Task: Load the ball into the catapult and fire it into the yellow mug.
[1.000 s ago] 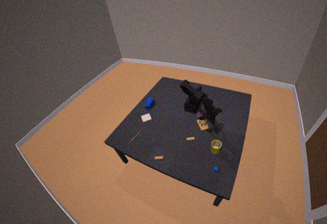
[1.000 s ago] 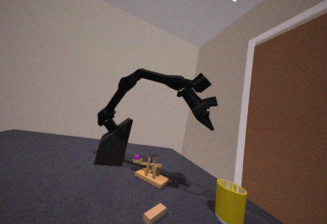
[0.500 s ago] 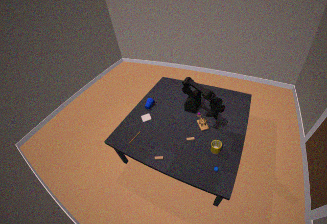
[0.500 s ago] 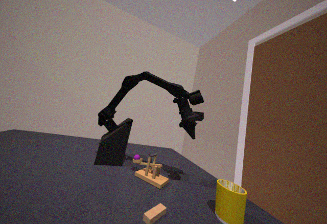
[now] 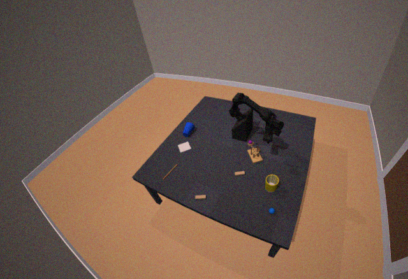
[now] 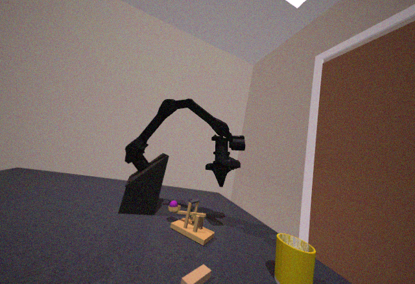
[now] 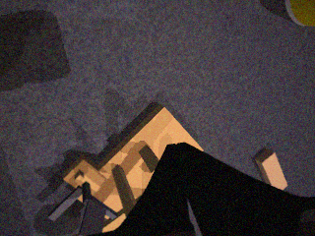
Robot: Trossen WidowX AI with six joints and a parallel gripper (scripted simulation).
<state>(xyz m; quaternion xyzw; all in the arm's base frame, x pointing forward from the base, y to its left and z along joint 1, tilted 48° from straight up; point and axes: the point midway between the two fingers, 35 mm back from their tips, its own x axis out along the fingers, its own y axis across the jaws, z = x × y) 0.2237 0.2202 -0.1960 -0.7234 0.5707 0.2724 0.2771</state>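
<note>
The purple ball lies 16 cm to the right of my gripper tip, 10 cm below it and 7 cm behind it. Round my gripper tip: blue ball 45 cm ahead, 16 cm to the left, 15 cm below; then yellow mug 26 cm ahead, 14 cm below, 10 cm to the left; then catapult 11 cm to the right, 11 cm below, 2 cm behind.
</note>
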